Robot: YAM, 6 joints.
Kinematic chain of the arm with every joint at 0, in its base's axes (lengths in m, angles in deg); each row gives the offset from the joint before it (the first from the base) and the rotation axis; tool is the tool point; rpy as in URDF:
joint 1: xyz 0 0 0.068 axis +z
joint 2: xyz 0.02 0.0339 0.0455 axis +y
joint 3: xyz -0.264 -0.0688 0 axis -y
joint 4: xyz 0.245 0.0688 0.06 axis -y
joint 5: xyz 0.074 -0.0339 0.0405 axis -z
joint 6: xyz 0.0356 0 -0.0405 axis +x
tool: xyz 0 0 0 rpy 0 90 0
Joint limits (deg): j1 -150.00..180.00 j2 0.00..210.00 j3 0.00..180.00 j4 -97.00..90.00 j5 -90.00..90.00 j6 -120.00..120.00
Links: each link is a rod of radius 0.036 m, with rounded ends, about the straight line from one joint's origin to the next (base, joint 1, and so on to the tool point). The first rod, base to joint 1, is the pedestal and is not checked.
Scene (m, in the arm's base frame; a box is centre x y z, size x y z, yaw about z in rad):
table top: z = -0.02
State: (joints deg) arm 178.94 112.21 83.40 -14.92 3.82 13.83
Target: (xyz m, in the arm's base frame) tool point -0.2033 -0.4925 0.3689
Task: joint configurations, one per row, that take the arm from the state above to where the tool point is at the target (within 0.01 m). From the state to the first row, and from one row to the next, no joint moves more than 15 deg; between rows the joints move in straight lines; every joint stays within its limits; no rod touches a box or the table.
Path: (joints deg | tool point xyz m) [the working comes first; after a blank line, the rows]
Joints at the target: 67.82 9.84 143.65 2.93 -3.70 13.83
Straight joint move there: clear.

1: 165.05 99.41 90.93 -12.69 2.88 13.83 | -0.4019 0.1092 0.3576
2: 151.16 86.62 98.46 -10.46 1.94 13.83 | -0.2985 0.1658 0.4887
3: 137.27 73.82 105.99 -8.23 1.00 13.83 | -0.1627 0.1511 0.5927
4: 123.38 61.02 113.53 -5.99 0.06 13.83 | -0.0379 0.0576 0.6549
5: 109.49 48.23 121.06 -3.76 -0.88 13.83 | 0.0334 -0.0961 0.6646
6: 95.60 35.43 128.59 -1.53 -1.82 13.83 | 0.0254 -0.2705 0.6174
7: 81.71 22.63 136.12 0.70 -2.76 13.83 | -0.0624 -0.4166 0.5158
8: 67.82 9.84 143.65 2.93 -3.70 13.83 | -0.2033 -0.4925 0.3689

